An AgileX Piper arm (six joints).
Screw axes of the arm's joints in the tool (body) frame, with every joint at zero. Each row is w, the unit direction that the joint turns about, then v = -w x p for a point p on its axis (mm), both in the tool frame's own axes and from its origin. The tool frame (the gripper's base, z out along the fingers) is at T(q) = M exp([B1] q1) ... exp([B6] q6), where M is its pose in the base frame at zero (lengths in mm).
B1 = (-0.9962, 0, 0.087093, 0.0, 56.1, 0.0)
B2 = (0, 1, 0, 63.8, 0.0, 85.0)
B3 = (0, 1, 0, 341.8, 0.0, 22.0)
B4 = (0, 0, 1, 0.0, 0.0, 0.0)
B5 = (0, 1, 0, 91.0, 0.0, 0.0)
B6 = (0, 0, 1, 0.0, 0.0, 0.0)
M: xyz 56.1 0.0 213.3 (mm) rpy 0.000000 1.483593 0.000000 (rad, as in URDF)
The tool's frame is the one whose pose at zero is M.
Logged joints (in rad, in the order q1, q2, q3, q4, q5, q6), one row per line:
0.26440, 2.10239, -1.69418, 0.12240, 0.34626, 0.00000
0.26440, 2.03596, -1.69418, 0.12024, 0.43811, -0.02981
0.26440, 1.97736, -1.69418, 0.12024, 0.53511, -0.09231
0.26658, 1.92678, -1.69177, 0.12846, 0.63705, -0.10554
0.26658, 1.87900, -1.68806, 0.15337, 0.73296, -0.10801
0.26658, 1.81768, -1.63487, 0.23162, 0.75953, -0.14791
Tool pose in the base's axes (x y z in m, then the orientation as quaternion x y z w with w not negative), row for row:
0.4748, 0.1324, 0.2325, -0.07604, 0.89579, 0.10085, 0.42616
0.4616, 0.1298, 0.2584, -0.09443, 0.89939, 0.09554, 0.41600
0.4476, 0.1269, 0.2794, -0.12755, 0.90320, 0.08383, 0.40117
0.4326, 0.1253, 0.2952, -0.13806, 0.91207, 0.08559, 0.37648
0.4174, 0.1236, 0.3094, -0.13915, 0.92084, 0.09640, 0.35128
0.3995, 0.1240, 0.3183, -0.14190, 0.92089, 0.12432, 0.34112
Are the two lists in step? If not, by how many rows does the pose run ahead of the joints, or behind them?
They are in step.
